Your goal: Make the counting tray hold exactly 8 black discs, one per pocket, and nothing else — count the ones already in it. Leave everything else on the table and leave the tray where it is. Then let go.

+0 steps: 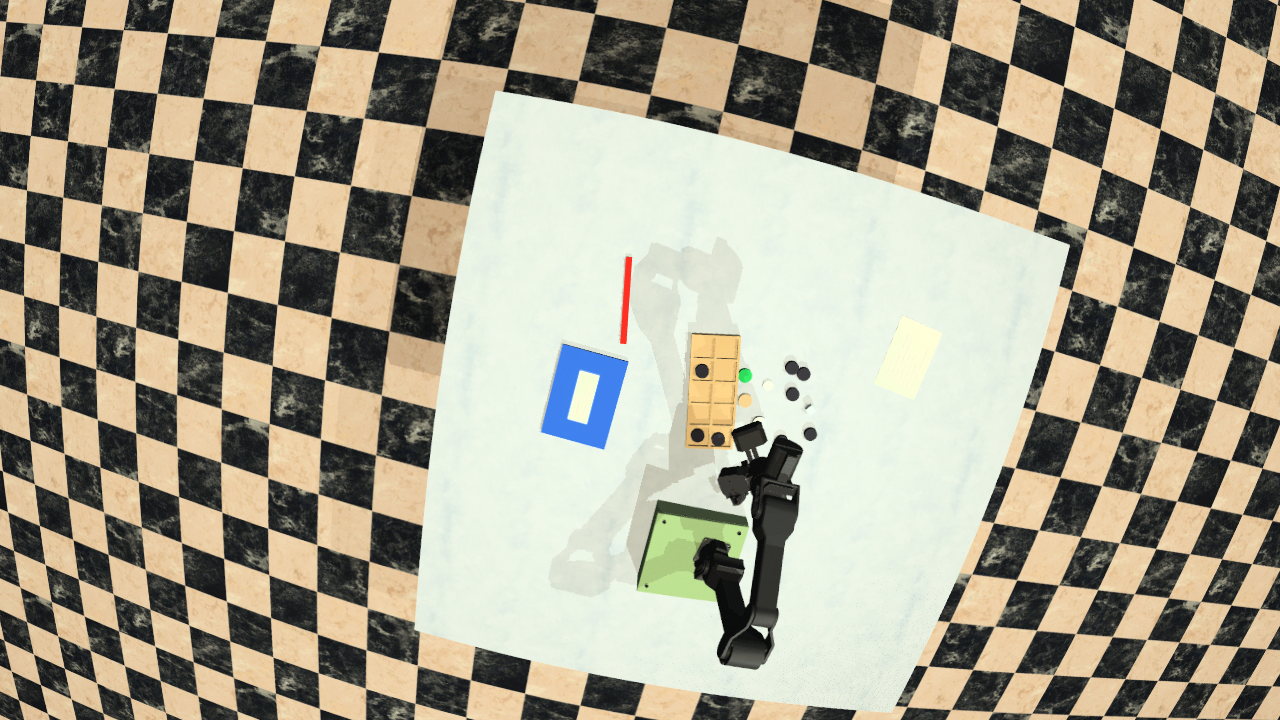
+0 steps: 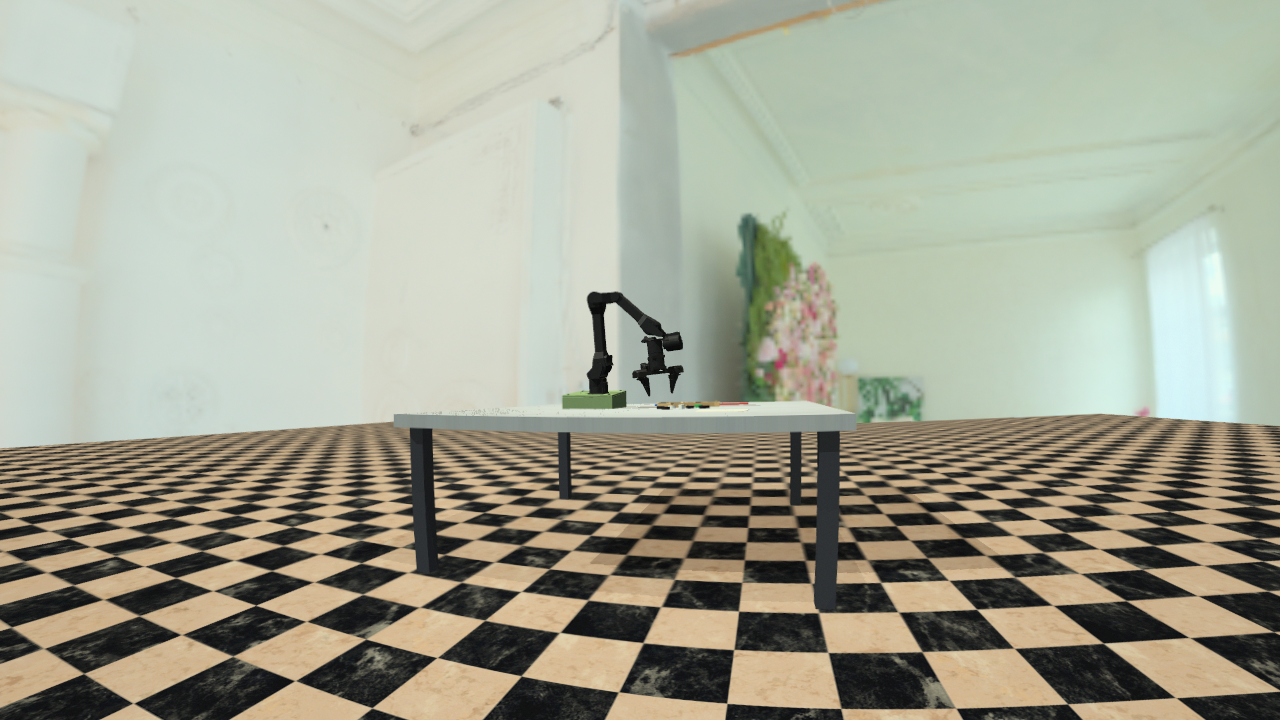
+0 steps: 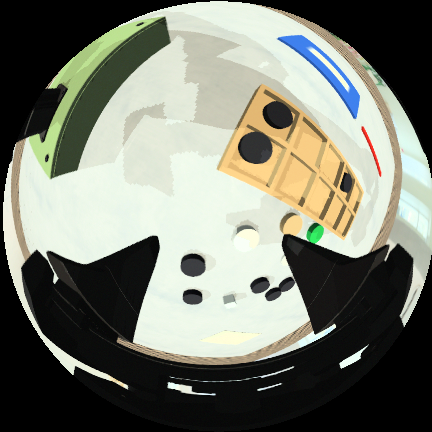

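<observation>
The tan counting tray [image 1: 712, 380] [image 3: 287, 182] has two columns of pockets. It holds three black discs: two [image 1: 697, 435] [image 1: 717, 438] [image 3: 278, 114] [image 3: 255, 147] side by side in the end row near the arm, and one [image 1: 701, 370] [image 3: 346, 182] farther along the far column. Loose black discs lie beyond the tray: one [image 3: 193, 265] is nearest the fingers, another [image 1: 810, 434] [image 3: 192, 296] lies past it, and three [image 1: 791, 367] [image 1: 802, 373] [image 1: 792, 394] [image 3: 260, 285] [image 3: 273, 294] [image 3: 286, 284] are grouped. My gripper [image 1: 742, 460] [image 2: 659, 390] [image 3: 221, 241] is open and empty above the table beside the tray's near end.
A green disc [image 1: 744, 375] [image 3: 315, 233], a tan disc [image 1: 744, 400] [image 3: 291, 223], a cream disc [image 3: 246, 238] and a small grey block [image 3: 229, 300] lie beside the tray. A blue frame [image 1: 555, 389], red stick [image 1: 626, 300], pale-yellow card [image 1: 908, 358] and green base [image 1: 666, 564] are also there.
</observation>
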